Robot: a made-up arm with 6 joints.
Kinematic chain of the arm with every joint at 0, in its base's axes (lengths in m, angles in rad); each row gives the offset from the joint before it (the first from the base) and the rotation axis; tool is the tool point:
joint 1: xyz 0 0 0.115 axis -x
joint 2: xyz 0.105 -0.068 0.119 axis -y
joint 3: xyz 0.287 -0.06 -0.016 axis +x
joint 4: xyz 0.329 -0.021 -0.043 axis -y
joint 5: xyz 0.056 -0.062 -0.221 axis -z
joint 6: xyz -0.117 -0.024 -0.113 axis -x
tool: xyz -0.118 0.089 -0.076
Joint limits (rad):
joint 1: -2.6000..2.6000
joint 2: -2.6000..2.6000
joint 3: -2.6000..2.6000
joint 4: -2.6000..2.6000
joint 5: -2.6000..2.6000
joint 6: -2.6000..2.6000
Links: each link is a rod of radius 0.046 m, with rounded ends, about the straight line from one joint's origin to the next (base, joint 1, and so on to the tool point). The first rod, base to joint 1, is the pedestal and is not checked.
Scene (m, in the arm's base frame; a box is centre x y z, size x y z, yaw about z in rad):
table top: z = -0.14
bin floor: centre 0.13 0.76 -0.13 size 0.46 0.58 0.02 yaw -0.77
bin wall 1: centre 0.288 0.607 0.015 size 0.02 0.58 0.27 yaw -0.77
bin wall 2: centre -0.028 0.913 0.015 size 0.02 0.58 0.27 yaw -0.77
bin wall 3: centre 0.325 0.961 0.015 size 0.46 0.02 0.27 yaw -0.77
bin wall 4: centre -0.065 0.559 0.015 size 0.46 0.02 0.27 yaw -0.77
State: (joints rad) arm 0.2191 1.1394 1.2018 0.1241 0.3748 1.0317
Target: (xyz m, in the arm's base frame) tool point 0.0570 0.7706 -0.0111
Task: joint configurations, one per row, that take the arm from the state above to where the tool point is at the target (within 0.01 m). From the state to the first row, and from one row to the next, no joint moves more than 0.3 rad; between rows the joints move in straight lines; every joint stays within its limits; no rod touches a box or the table.
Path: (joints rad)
1: 0.4667 1.2627 1.3055 0.1508 0.4131 1.0118
2: 0.7143 1.3860 1.4092 0.1774 0.4514 0.9919
3: 0.9618 1.5093 1.5129 0.2041 0.4896 0.9719
4: 1.2094 1.6326 1.6166 0.2308 0.5279 0.9520

